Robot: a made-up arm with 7 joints.
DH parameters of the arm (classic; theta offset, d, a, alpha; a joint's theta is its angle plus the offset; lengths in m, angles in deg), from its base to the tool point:
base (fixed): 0 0 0 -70
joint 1: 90 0 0 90
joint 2: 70 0 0 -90
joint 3: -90 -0.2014 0.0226 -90
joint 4: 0 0 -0.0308 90
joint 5: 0 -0.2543 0 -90
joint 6: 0 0 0 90
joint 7: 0 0 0 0
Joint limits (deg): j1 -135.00..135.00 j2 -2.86..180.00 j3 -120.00..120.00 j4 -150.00..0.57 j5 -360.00..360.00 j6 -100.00..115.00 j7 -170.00..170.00
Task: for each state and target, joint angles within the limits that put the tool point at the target. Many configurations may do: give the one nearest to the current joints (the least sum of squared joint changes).
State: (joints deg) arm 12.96 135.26 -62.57 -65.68 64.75 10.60 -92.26
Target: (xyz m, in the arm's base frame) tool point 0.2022 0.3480 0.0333
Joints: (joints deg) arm 1.79 121.37 -35.57 -70.40 64.75 10.60 -92.26
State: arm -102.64 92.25 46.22 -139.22 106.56 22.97 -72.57
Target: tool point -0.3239 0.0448 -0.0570
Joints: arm -119.92 140.94 68.50 -101.39 106.56 22.97 -72.57
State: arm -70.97 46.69 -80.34 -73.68 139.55 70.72 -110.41
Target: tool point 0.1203 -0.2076 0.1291
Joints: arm -101.04 39.78 -49.56 -121.52 139.55 70.72 -110.41
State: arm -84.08 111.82 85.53 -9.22 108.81 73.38 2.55
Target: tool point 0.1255 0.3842 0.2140
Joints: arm -118.58 90.50 83.16 -4.02 108.81 73.38 2.55
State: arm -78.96 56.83 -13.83 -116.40 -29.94 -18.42 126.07
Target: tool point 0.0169 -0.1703 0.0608
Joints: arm -93.89 29.82 -51.13 -148.53 -29.94 -18.42 126.07
